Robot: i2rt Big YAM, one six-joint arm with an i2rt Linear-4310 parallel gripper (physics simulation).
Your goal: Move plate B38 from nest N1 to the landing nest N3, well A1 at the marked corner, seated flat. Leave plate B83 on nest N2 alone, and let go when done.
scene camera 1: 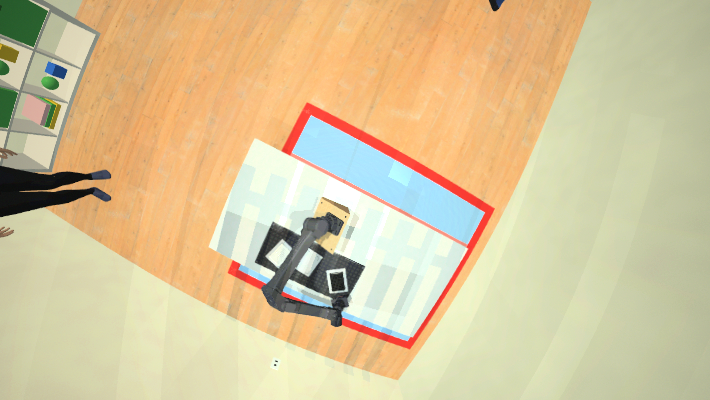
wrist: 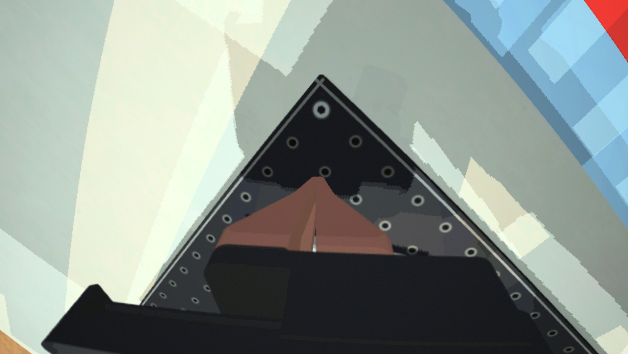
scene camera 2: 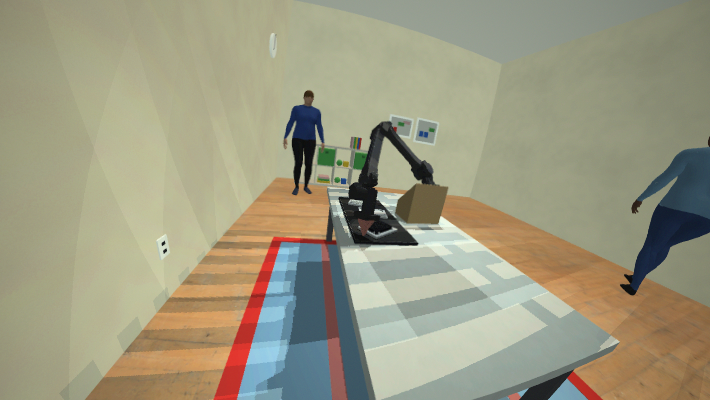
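Observation:
My gripper (scene camera 1: 341, 302) (scene camera 2: 365, 228) (wrist: 317, 186) is shut and empty; its brown fingertips meet in the wrist view. It is low over the black board (scene camera 1: 356, 270) (scene camera 2: 407, 240) (wrist: 321, 127), beside the nest with a white rim (scene camera 1: 346, 280) (scene camera 2: 395, 230). A dark plate (scene camera 1: 337, 281) (scene camera 2: 381, 228) lies inside that rim; in the wrist view, the gripper hides nearly all of the nest. Two white nest-sized shapes (scene camera 1: 278, 254) (scene camera 1: 310, 263) stand farther along the board, the second partly under the arm. Labels, well A1 and the marked corner cannot be read.
A tan wedge-shaped block (scene camera 1: 325, 207) (scene camera 2: 425, 205) stands beside the board, by the far end of the arm. The board lies on the pale table (scene camera 1: 400, 280) (scene camera 2: 450, 310), near its long edge. Two people (scene camera 2: 305, 125) (scene camera 2: 672, 210) stand away from the table.

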